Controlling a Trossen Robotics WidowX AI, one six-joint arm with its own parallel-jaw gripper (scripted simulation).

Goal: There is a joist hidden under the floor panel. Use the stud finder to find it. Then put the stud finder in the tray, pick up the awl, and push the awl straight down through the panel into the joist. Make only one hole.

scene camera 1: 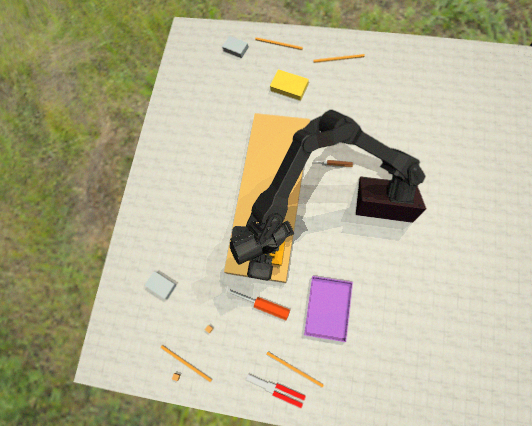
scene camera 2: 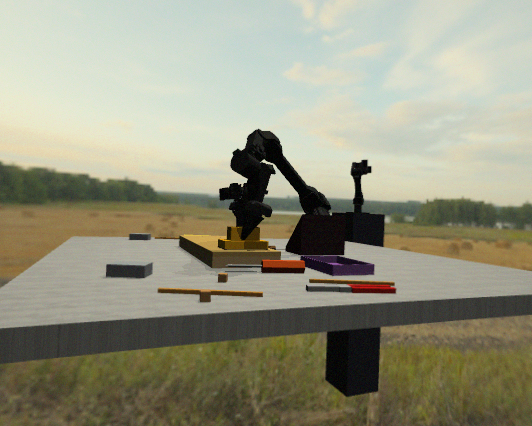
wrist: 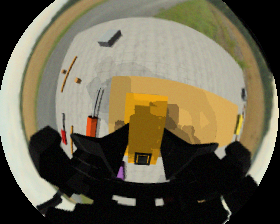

Note:
In view: my gripper (scene camera 2: 239,239), a yellow stud finder (scene camera 2: 233,241), a yellow block (scene camera 1: 293,86) and a purple tray (scene camera 1: 329,305).
The yellow stud finder also shows in the wrist view (wrist: 146,114). My gripper also shows in scene camera 1 (scene camera 1: 259,248) and in the wrist view (wrist: 144,125).

